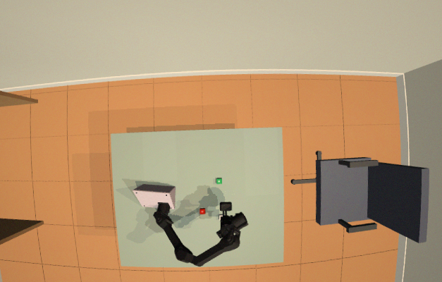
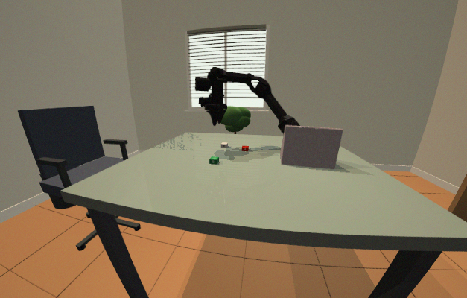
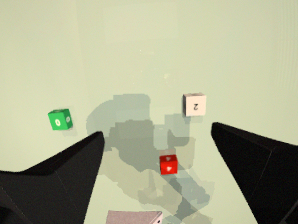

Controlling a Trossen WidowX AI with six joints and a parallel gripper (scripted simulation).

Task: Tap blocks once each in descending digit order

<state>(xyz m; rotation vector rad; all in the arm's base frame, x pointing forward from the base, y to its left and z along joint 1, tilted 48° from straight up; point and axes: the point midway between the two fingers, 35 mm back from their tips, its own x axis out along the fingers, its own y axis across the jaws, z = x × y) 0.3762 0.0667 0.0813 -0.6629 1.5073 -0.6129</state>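
The red block is 14 cm behind my gripper tip, 12 cm below it and 3 cm to the right of it. The rest, counted from my gripper tip: green block 16 cm to the left, 12 cm below, 4 cm behind; then white block 12 cm below, 7 cm to the right, 2 cm behind.
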